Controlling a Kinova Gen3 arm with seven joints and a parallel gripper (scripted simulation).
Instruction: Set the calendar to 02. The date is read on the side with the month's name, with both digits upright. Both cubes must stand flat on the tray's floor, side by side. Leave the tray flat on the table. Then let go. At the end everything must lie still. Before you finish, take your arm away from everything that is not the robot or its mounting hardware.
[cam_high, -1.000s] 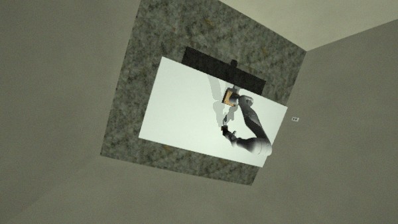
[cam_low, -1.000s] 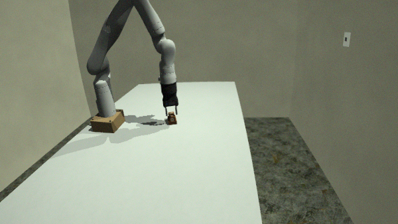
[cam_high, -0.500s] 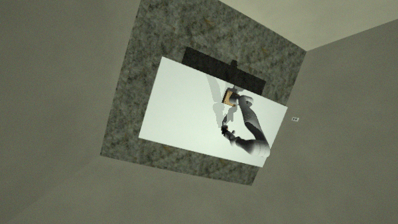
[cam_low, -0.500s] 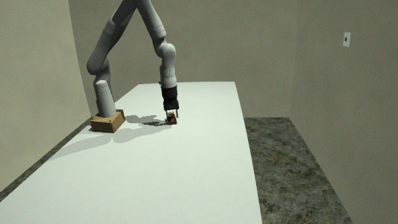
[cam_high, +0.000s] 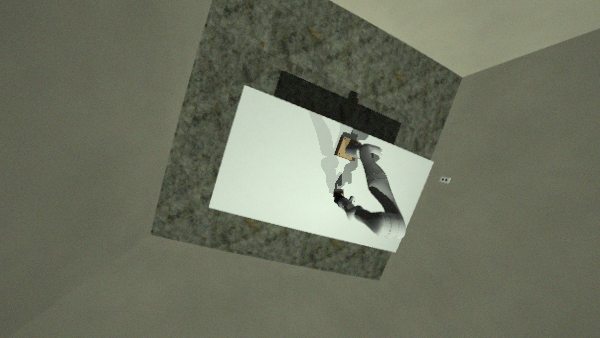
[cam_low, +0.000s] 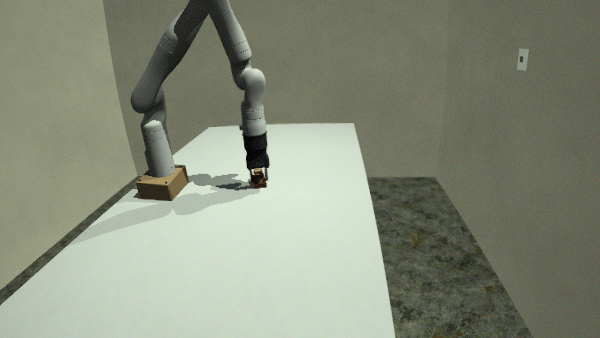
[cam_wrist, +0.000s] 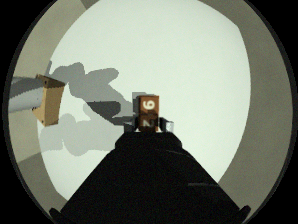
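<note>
The brown calendar cube lies 10 mm below my hand. Round my hand: brown tray 10 mm behind, 20 mm to the left, 30 mm below.
</note>
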